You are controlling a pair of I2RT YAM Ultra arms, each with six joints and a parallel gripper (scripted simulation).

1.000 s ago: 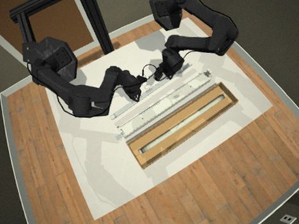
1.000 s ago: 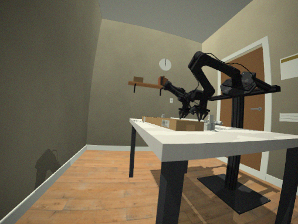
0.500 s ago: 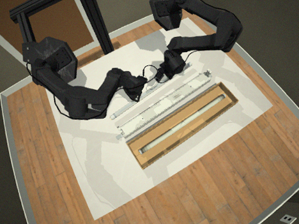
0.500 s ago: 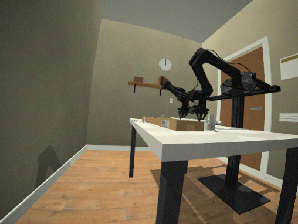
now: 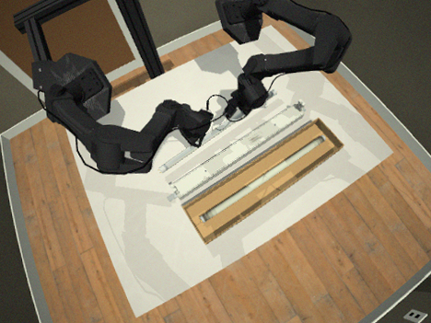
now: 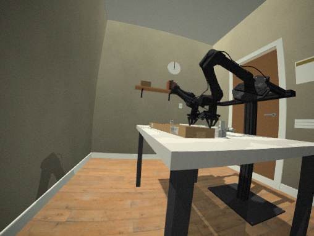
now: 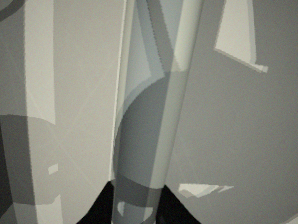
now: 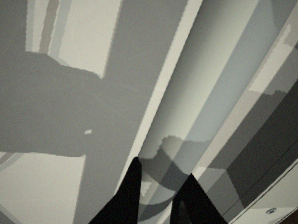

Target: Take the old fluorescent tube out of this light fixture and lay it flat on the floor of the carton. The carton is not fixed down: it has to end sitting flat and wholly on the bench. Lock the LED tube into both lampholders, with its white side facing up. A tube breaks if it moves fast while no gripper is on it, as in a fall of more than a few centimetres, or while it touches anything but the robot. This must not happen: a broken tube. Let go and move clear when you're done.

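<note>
Now: the LED tube 12 cm to the right of my left hand, 1 cm below it and 1 cm ahead of it. The rest, counted from my left hand: brown carton (28 cm ahead, 8 cm to the right, 2 cm below); old fluorescent tube (27 cm ahead, 8 cm to the right, 3 cm below).
The LED tube is 12 cm to the left of my right hand, 1 cm below it and 1 cm behind it. The rest, counted from my right hand: brown carton (25 cm ahead, 16 cm to the left, 2 cm below); then old fluorescent tube (25 cm ahead, 16 cm to the left, 3 cm below).
</note>
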